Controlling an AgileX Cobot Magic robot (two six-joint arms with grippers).
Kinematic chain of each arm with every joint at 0, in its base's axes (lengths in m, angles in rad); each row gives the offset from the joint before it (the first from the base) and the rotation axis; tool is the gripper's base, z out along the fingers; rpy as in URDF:
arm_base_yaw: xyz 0 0 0.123 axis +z
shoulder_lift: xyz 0 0 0 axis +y
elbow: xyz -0.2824 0 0.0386 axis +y
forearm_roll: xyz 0.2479 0 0.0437 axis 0.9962 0 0.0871
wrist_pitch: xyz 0 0 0 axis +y
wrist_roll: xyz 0.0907 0 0.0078 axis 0.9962 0 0.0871
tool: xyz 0 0 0 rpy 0 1.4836 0
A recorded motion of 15 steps. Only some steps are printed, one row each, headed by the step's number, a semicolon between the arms.
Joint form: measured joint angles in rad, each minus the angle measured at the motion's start. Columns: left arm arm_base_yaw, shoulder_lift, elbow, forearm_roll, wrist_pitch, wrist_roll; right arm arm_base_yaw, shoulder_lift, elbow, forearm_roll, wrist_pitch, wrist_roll.
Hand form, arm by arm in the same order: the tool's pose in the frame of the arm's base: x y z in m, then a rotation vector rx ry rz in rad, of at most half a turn. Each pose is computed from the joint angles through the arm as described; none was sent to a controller.
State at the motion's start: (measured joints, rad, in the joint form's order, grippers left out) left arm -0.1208 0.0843 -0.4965 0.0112 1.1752 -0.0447; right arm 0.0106 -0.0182 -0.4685 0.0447 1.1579 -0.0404
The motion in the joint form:
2: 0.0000 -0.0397 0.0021 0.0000 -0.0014 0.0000; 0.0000 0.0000 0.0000 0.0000 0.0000 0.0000
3: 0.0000 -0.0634 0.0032 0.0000 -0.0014 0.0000; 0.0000 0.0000 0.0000 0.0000 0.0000 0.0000
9: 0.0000 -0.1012 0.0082 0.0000 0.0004 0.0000; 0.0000 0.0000 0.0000 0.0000 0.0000 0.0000
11: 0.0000 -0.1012 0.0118 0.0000 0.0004 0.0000; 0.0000 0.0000 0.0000 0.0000 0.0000 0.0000
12: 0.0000 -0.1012 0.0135 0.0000 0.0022 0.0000; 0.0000 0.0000 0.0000 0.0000 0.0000 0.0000
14: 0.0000 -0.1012 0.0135 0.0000 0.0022 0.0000; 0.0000 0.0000 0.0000 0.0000 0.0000 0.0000
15: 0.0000 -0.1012 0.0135 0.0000 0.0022 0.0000; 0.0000 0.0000 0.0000 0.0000 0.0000 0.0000
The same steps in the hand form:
2: -0.0029 0.0013 0.2671 0.0831 2.2071 -0.0783; -0.0086 0.0036 0.2608 -0.0593 2.1533 0.0372
3: -0.0062 0.0017 0.2666 0.0820 2.1845 -0.0800; -0.0086 0.0036 0.2608 -0.0593 2.1533 0.0372
9: -0.0111 0.0023 0.2648 0.0806 2.1536 -0.0823; -0.0086 0.0036 0.2608 -0.0593 2.1533 0.0372
11: -0.0107 0.0023 0.2638 0.0808 2.1572 -0.0820; -0.0086 0.0036 0.2608 -0.0593 2.1533 0.0372
12: -0.0106 0.0022 0.2632 0.0809 2.1607 -0.0818; -0.0086 0.0036 0.2608 -0.0593 2.1533 0.0372
14: -0.0106 0.0022 0.2632 0.0809 2.1607 -0.0818; -0.0086 0.0036 0.2608 -0.0593 2.1533 0.0372
15: -0.0106 0.0022 0.2632 0.0809 2.1607 -0.0818; -0.0086 0.0036 0.2608 -0.0593 2.1533 0.0372

